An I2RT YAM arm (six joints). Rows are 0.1 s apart.
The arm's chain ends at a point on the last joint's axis. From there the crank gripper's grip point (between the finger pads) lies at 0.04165 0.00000 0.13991 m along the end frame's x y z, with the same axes.
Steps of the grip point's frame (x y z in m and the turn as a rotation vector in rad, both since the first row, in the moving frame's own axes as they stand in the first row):
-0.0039 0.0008 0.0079 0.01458 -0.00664 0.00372
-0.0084 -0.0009 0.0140 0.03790 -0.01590 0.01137
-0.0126 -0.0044 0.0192 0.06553 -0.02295 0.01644
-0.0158 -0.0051 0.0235 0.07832 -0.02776 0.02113
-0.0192 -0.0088 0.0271 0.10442 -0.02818 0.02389
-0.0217 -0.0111 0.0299 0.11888 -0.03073 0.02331
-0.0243 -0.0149 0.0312 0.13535 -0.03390 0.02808
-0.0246 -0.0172 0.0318 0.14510 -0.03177 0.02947
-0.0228 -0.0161 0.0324 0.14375 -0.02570 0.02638
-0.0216 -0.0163 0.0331 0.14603 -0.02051 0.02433
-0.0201 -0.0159 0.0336 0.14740 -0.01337 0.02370
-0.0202 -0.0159 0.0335 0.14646 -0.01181 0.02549
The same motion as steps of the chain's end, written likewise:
-0.0030 0.0027 0.0076 0.01458 -0.00664 0.00372
-0.0062 0.0040 0.0134 0.03790 -0.01590 0.01137
-0.0095 0.0041 0.0186 0.06553 -0.02295 0.01644
-0.0120 0.0051 0.0228 0.07832 -0.02776 0.02113
-0.0154 0.0049 0.0267 0.10442 -0.02818 0.02389
-0.0176 0.0046 0.0296 0.11888 -0.03073 0.02331
-0.0198 0.0030 0.0311 0.13535 -0.03390 0.02808
-0.0204 0.0020 0.0319 0.14510 -0.03177 0.02947
-0.0195 0.0030 0.0327 0.14375 -0.02570 0.02638
-0.0190 0.0031 0.0337 0.14603 -0.02051 0.02433
-0.0185 0.0037 0.0345 0.14740 -0.01337 0.02370
-0.0188 0.0035 0.0344 0.14646 -0.01181 0.02549

